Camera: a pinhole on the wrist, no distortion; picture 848 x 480 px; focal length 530.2 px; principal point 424.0 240.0 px. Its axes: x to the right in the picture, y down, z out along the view. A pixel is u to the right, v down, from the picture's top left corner.
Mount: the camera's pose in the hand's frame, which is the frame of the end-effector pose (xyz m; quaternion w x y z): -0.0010 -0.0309 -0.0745 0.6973 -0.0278 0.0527 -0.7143
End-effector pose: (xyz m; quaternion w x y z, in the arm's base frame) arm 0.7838 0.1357 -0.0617 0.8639 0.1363 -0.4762 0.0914
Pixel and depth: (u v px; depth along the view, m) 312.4 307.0 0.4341
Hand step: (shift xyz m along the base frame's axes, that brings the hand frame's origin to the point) -0.2388 -0.0700 0.2754
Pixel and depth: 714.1 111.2 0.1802
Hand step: -0.0599 -0.1627 0.0114
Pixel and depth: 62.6 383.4 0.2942
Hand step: -0.1552 0.0823 0.2318
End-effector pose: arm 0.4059 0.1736 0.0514 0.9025 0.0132 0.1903 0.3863
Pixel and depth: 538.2 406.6 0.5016
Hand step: 0.3851 0.0840 0.2754
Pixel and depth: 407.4 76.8 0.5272
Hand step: 0.1221 -0.0351 0.4628
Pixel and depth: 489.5 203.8 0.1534
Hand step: 0.0694 -0.0252 0.0614
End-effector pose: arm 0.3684 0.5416 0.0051 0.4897 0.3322 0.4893 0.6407
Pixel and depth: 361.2 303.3 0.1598
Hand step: 0.0693 0.0605 0.0055
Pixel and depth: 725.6 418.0 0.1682
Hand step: 0.0940 0.0988 -0.1064
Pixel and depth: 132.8 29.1 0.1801
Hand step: 0.1005 -0.0145 0.0974
